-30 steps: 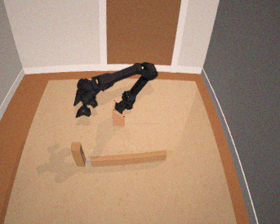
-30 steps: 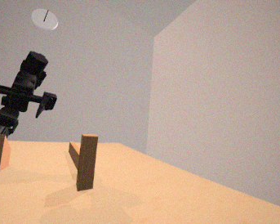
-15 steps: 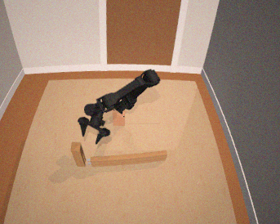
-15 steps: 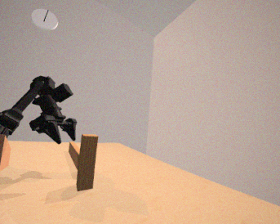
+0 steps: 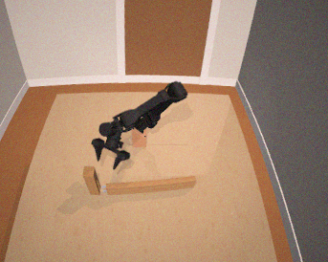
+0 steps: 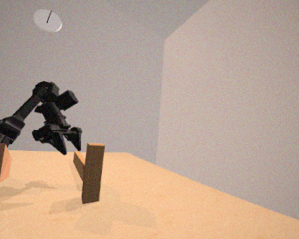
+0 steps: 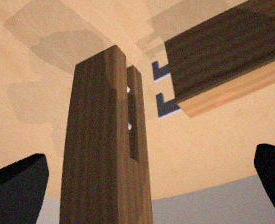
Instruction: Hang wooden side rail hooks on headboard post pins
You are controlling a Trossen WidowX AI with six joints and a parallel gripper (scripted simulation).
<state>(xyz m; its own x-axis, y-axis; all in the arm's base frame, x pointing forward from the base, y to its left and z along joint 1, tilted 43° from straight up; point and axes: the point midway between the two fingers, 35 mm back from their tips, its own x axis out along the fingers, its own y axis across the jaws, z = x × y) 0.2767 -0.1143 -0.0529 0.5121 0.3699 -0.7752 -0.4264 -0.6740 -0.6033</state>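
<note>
My gripper tip is now 7 cm short of the headboard post, 6 cm to the left of it and 5 cm above it.
</note>
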